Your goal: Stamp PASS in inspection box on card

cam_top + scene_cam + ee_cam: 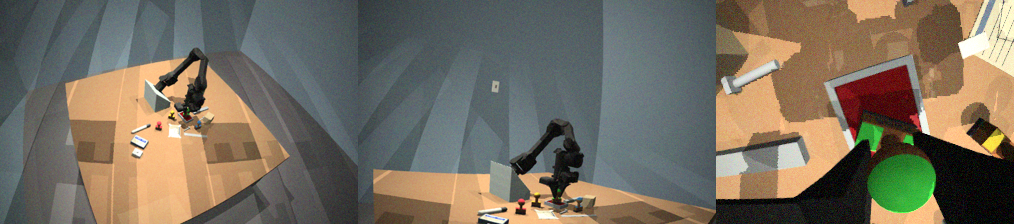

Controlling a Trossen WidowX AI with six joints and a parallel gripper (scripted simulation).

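My gripper tip is right at the green-knobbed stamp. The rest, counted from my gripper tip: blue-knobbed stamp: 100 mm ahead, 40 mm to the left, 20 mm below; yellow-knobbed stamp: 90 mm to the right, 20 mm below, 20 mm behind; red ink pad: 30 mm below.
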